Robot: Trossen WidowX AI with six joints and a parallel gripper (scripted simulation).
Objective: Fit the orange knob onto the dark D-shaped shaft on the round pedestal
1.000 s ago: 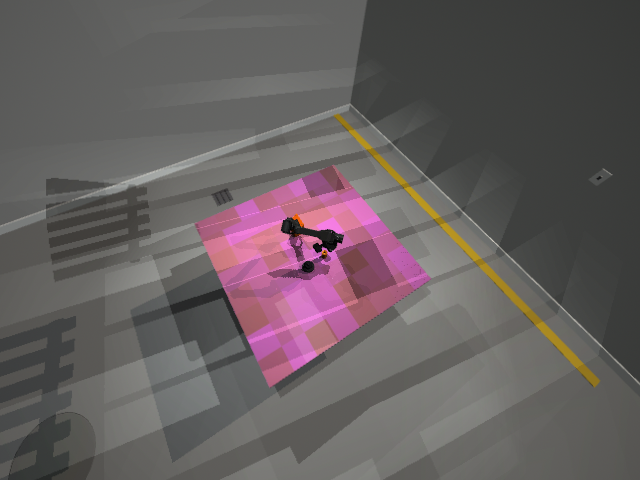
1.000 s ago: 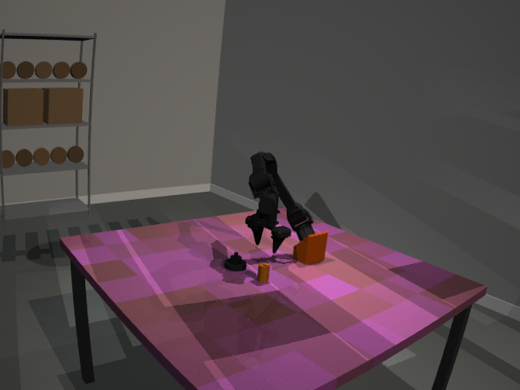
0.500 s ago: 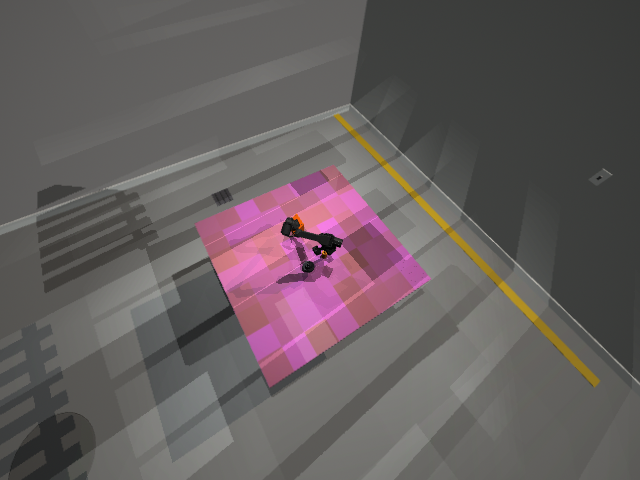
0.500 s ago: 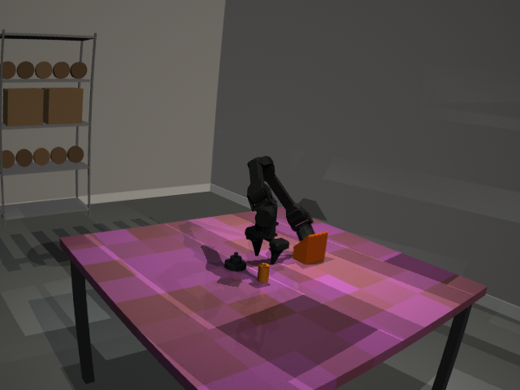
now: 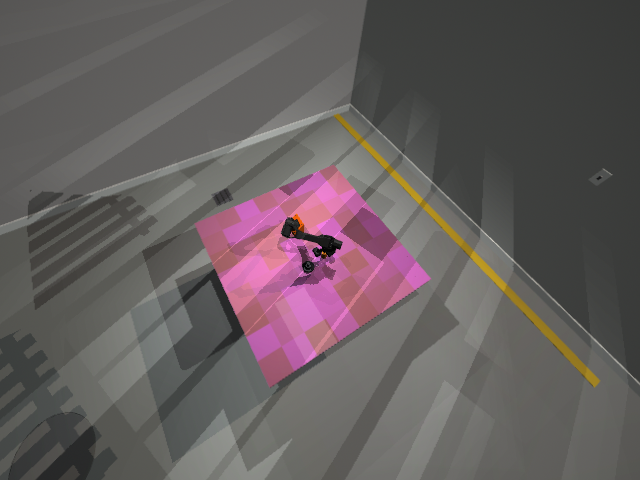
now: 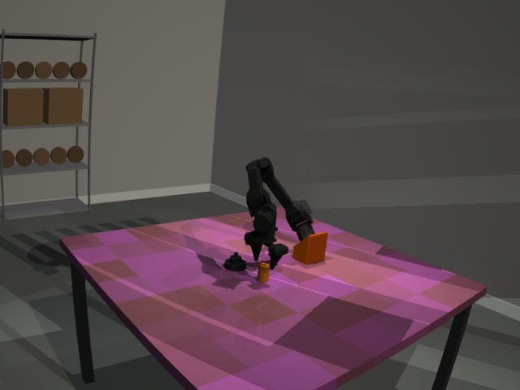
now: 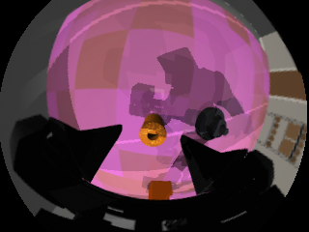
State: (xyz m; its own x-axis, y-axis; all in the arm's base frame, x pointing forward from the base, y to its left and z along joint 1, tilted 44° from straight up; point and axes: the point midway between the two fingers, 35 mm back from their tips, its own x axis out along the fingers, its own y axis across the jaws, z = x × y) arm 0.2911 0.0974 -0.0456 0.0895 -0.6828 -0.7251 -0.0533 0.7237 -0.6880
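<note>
Right now my gripper tip is 30 mm above the orange knob. Also, from my gripper tip: dark round pedestal 30 mm ahead, 150 mm to the right, 30 mm below.
</note>
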